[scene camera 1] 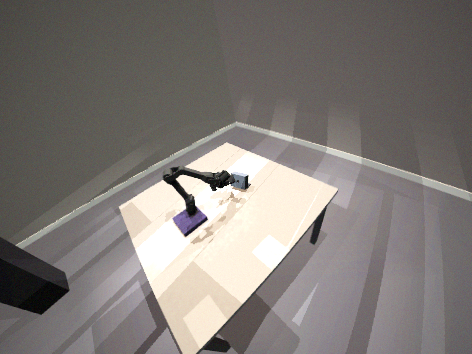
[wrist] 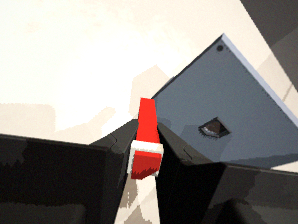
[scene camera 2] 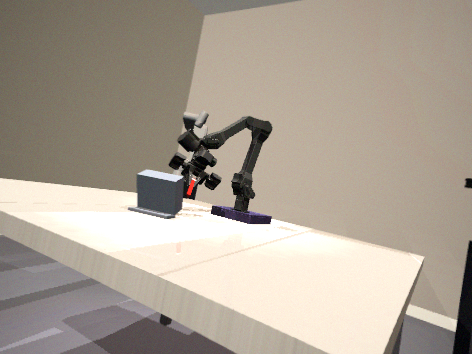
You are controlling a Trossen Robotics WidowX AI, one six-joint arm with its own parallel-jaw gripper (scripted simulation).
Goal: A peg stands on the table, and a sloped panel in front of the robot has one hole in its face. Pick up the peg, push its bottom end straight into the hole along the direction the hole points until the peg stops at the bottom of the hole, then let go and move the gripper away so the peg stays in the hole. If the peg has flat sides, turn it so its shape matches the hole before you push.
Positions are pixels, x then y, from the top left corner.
Labels:
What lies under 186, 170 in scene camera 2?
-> My gripper.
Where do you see a sloped panel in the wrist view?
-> At 225, 84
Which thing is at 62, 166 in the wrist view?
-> My gripper.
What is my gripper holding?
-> A red peg.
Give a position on a sloped panel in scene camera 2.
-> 159, 191

